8 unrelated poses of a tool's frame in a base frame.
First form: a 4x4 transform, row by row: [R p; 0 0 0 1], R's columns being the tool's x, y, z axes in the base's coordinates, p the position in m. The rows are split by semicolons.
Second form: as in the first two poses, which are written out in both.
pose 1, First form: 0.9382 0.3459 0.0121 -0.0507; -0.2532 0.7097 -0.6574 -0.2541; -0.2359 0.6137 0.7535 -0.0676; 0 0 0 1
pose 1, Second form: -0.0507 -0.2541 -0.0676 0.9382 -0.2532 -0.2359 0.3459 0.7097 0.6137
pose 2, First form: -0.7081 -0.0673 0.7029 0.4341; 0.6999 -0.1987 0.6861 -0.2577; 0.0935 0.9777 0.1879 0.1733; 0 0 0 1
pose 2, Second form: 0.4341 -0.2577 0.1733 -0.7081 0.6999 0.0935 -0.0673 -0.1987 0.9777
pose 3, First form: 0.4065 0.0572 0.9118 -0.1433; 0.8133 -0.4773 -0.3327 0.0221; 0.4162 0.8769 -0.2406 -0.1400; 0 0 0 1
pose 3, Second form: -0.1433 0.0221 -0.1400 0.4065 0.8133 0.4162 0.0572 -0.4773 0.8769
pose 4, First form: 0.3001 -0.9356 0.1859 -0.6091; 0.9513 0.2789 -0.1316 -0.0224; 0.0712 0.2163 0.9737 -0.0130; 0 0 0 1
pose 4, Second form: -0.6091 -0.0224 -0.0130 0.3001 0.9513 0.0712 -0.9356 0.2789 0.2163
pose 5, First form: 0.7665 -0.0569 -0.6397 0.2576; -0.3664 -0.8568 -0.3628 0.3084; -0.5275 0.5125 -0.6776 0.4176; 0 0 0 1
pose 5, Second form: 0.2576 0.3084 0.4176 0.7665 -0.3664 -0.5275 -0.0569 -0.8568 0.5125
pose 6, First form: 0.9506 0.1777 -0.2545 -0.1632; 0.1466 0.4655 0.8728 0.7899; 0.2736 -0.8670 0.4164 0.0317; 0 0 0 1
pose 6, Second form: -0.1632 0.7899 0.0317 0.9506 0.1466 0.2736 0.1777 0.4655 -0.8670
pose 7, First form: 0.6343 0.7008 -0.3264 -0.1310; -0.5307 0.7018 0.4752 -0.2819; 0.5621 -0.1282 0.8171 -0.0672; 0 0 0 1
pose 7, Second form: -0.1310 -0.2819 -0.0672 0.6343 -0.5307 0.5621 0.7008 0.7018 -0.1282
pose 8, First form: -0.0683 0.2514 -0.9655 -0.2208; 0.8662 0.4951 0.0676 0.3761; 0.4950 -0.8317 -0.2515 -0.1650; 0 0 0 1
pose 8, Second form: -0.2208 0.3761 -0.1650 -0.0683 0.8662 0.4950 0.2514 0.4951 -0.8317
